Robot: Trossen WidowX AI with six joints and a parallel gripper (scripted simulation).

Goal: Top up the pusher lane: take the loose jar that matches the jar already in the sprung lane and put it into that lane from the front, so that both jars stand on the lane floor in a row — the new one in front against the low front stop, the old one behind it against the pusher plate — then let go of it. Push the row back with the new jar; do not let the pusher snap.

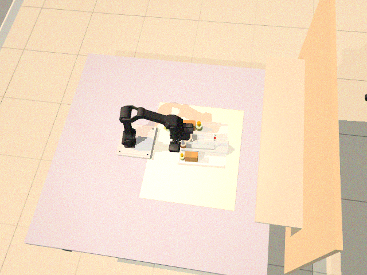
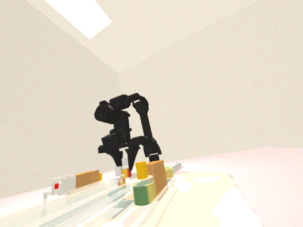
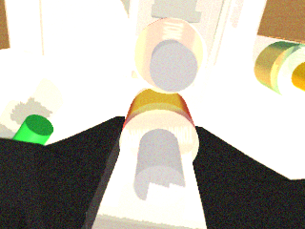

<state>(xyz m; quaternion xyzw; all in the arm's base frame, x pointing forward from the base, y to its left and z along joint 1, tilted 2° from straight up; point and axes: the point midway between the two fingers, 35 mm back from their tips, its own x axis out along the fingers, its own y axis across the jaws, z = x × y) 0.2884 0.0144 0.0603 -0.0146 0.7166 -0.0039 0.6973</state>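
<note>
Right now the clear lane rack is 18 cm ahead of my gripper tip, 3 cm to the left of it and 3 cm below it. The rest, counted from my gripper tip: red marker: 22 cm ahead, 4 cm to the left, 2 cm above; tall shelf wall: 66 cm ahead, 35 cm above, 5 cm to the right.
</note>
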